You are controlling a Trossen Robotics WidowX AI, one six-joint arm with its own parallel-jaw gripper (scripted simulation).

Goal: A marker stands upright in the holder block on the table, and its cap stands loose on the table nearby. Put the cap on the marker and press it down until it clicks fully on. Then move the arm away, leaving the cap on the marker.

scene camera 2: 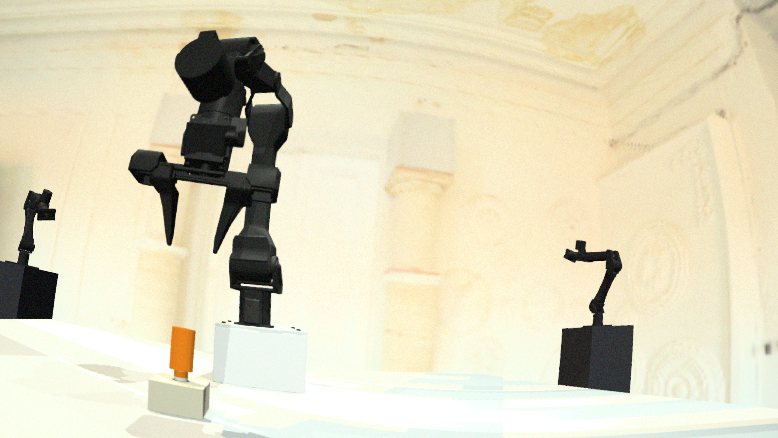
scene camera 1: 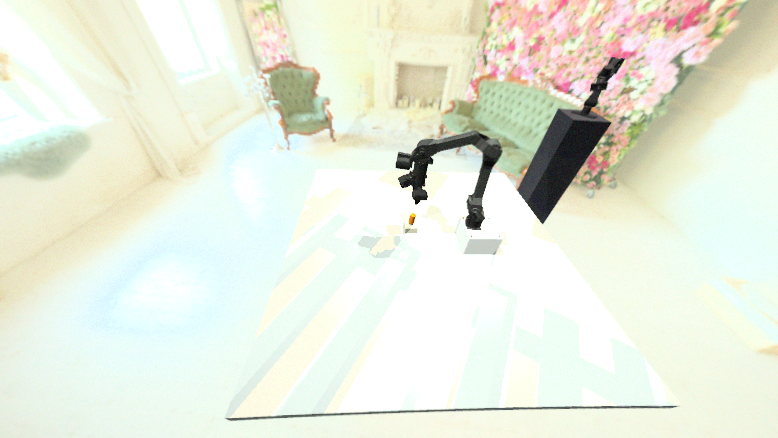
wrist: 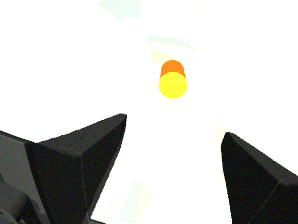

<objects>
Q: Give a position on an orange cap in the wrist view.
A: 172, 84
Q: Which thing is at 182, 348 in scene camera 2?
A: An orange cap.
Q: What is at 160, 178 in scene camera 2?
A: The gripper.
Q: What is the gripper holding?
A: Nothing.
</objects>
